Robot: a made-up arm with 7 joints. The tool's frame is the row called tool.
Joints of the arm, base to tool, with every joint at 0 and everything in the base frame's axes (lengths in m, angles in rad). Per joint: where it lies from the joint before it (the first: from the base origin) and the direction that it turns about. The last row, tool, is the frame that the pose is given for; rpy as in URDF.
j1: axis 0 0 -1 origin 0 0 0.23
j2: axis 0 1 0 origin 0 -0.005 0.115
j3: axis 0 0 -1 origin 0 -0.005 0.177
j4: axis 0 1 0 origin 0 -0.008 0.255
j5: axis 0 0 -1 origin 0 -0.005 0.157
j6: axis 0 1 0 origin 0 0 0.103
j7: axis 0 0 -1 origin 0 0 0.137
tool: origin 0 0 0 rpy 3.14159 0 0
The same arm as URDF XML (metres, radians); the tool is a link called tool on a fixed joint. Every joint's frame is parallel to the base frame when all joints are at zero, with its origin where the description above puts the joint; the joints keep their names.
<robot name="arm">
  <joint name="tool_joint" type="fixed">
    <parent link="link7"/>
    <child link="tool"/>
    <origin xyz="0 0 0" rpy="3.1416 0 0"/>
  </joint>
  <joint name="j7" type="continuous">
    <parent link="link6"/>
    <child link="link7"/>
    <origin xyz="0 0 0.137" rpy="0 0 0"/>
    <axis xyz="0 0 -1"/>
  </joint>
  <joint name="j6" type="continuous">
    <parent link="link5"/>
    <child link="link6"/>
    <origin xyz="0 0 0.103" rpy="0 0 0"/>
    <axis xyz="0 1 0"/>
  </joint>
  <joint name="j5" type="continuous">
    <parent link="link4"/>
    <child link="link5"/>
    <origin xyz="0 -0.005 0.157" rpy="0 0 0"/>
    <axis xyz="0 0 -1"/>
  </joint>
  <joint name="j4" type="continuous">
    <parent link="link3"/>
    <child link="link4"/>
    <origin xyz="0 -0.008 0.255" rpy="0 0 0"/>
    <axis xyz="0 1 0"/>
  </joint>
  <joint name="j3" type="continuous">
    <parent link="link2"/>
    <child link="link3"/>
    <origin xyz="0 -0.005 0.177" rpy="0 0 0"/>
    <axis xyz="0 0 -1"/>
  </joint>
  <joint name="j2" type="continuous">
    <parent link="link1"/>
    <child link="link2"/>
    <origin xyz="0 -0.005 0.115" rpy="0 0 0"/>
    <axis xyz="0 1 0"/>
  </joint>
  <joint name="j1" type="continuous">
    <parent link="base_link"/>
    <child link="link1"/>
    <origin xyz="0 0 0.23" rpy="0 0 0"/>
    <axis xyz="0 0 -1"/>
  </joint>
  <link name="base_link"/>
  <link name="link1"/>
  <link name="link2"/>
  <link name="link3"/>
  <link name="link4"/>
  <link name="link5"/>
  <link name="link6"/>
  <link name="link7"/>
  <link name="tool"/>
</robot>

